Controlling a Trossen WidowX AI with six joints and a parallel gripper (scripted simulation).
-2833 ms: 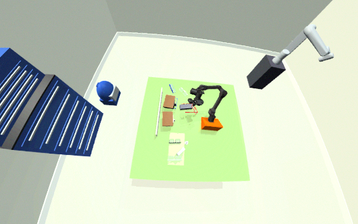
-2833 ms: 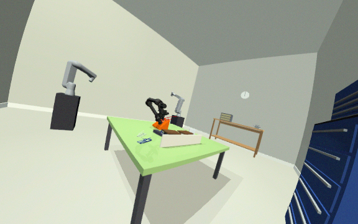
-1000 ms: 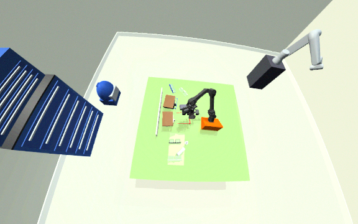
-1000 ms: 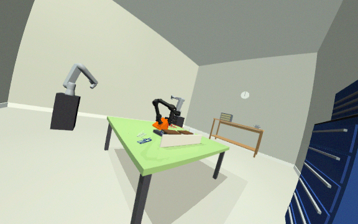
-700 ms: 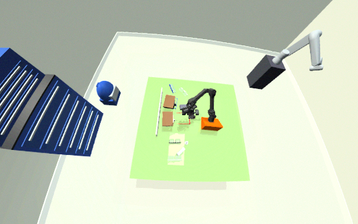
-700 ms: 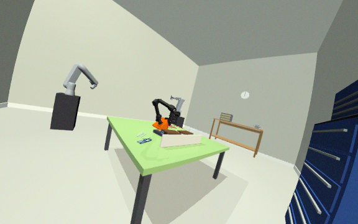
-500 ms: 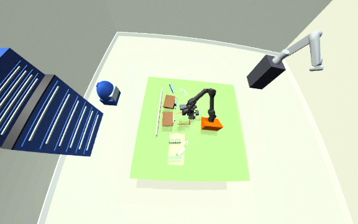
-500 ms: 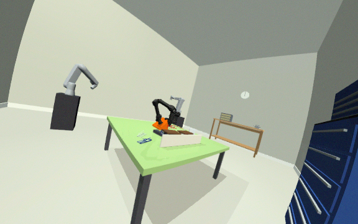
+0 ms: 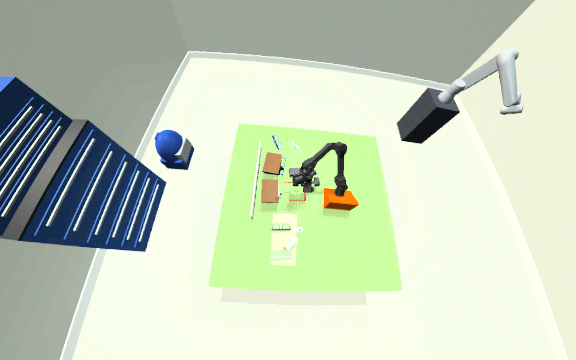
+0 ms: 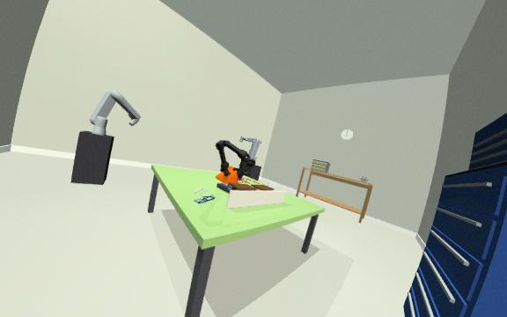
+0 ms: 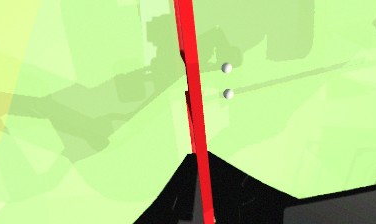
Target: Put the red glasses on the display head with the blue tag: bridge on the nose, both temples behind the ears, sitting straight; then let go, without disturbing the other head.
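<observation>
Right now the display head is 22 cm ahead of my gripper tip, 6 cm to the left of it and 3 cm below it. The rest, counted from my gripper tip: white peg 1 cm ahead, 30 cm to the left, 6 cm below; then long white panel 35 cm ahead, 4 cm to the right, 3 cm below; then dark case 3 cm ahead, 15 cm to the right, 7 cm below.
</observation>
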